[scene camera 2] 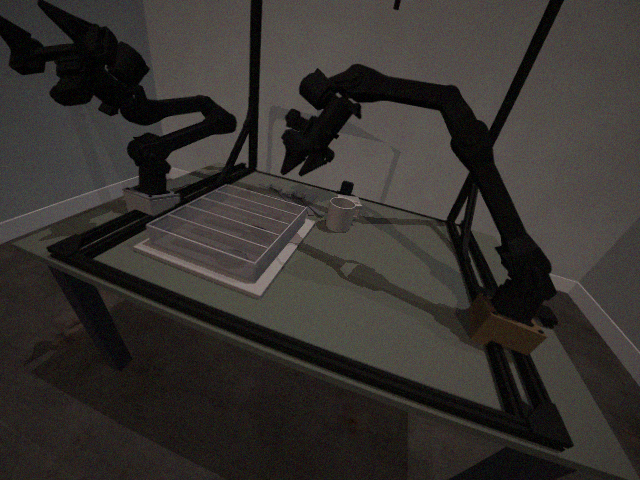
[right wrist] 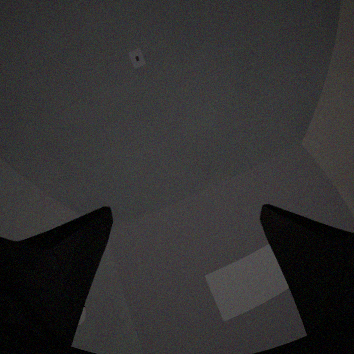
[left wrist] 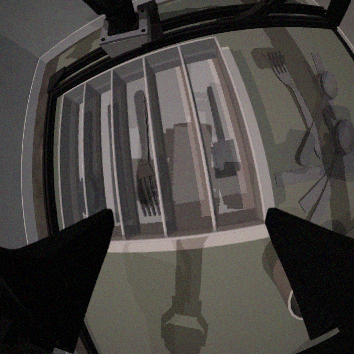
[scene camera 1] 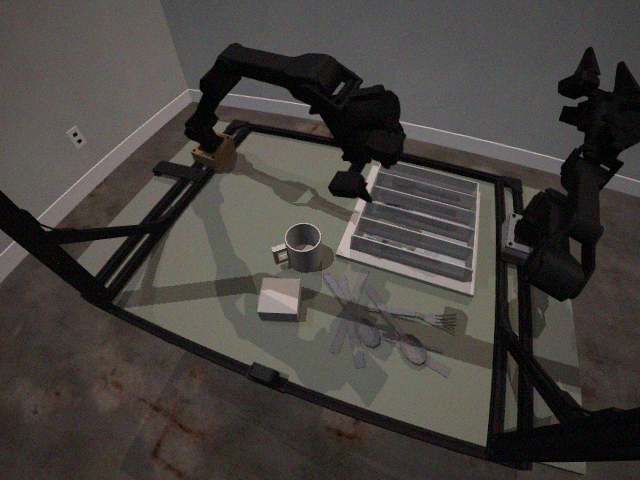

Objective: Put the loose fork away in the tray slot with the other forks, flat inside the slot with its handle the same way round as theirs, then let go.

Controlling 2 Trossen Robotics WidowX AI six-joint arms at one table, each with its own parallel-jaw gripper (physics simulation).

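The loose fork (scene camera 1: 431,318) (left wrist: 283,75) lies on the table beside the tray, its handle end among crossing cutlery. The clear divided tray (scene camera 1: 408,258) (scene camera 2: 199,271) (left wrist: 240,231) stands on a white base. In the left wrist view a fork (left wrist: 145,172) lies in a middle slot, tines toward the bottom of the picture; how many lie there I cannot tell. My left gripper (scene camera 1: 366,194) (scene camera 2: 293,173) (left wrist: 192,217) is open and empty, above the table near the tray's edge. My right gripper (scene camera 1: 605,56) (scene camera 2: 20,9) (right wrist: 187,214) is open and empty, raised high and away from the table.
Spoons (scene camera 1: 413,350) (left wrist: 344,136) and knives lie crossed near the loose fork. A mug (scene camera 1: 303,254) (scene camera 2: 341,217) stands between tray and white box (scene camera 1: 279,301). A flat-headed utensil (left wrist: 225,150) lies in a tray slot. A dark frame (scene camera 1: 496,310) edges the table.
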